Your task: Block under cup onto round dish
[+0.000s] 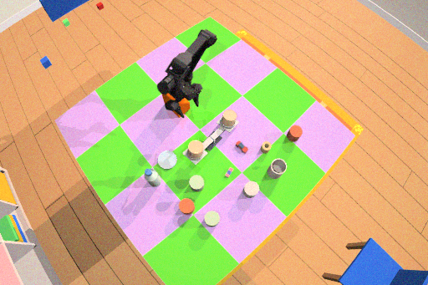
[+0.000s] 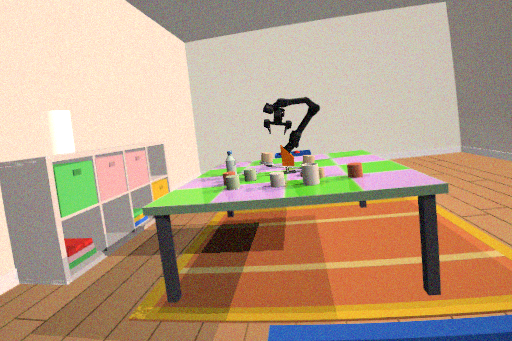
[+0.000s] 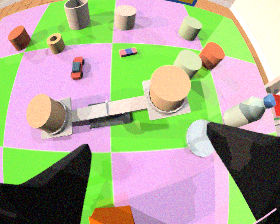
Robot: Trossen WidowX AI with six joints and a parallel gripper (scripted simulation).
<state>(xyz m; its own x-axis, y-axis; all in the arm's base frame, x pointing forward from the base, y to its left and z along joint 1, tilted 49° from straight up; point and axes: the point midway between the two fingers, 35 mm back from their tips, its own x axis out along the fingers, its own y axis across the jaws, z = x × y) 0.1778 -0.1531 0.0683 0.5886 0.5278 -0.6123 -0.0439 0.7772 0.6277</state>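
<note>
The tan cup is 190 mm to the left of my gripper tip, 180 mm below it and 90 mm ahead of it. From my gripper tip the other things lie so: grey block 200 mm below, 170 mm to the left, 90 mm ahead; round dish 240 mm below, 200 mm to the right, 10 mm ahead; small grey balance 220 mm below, 100 mm ahead, 40 mm to the left.
</note>
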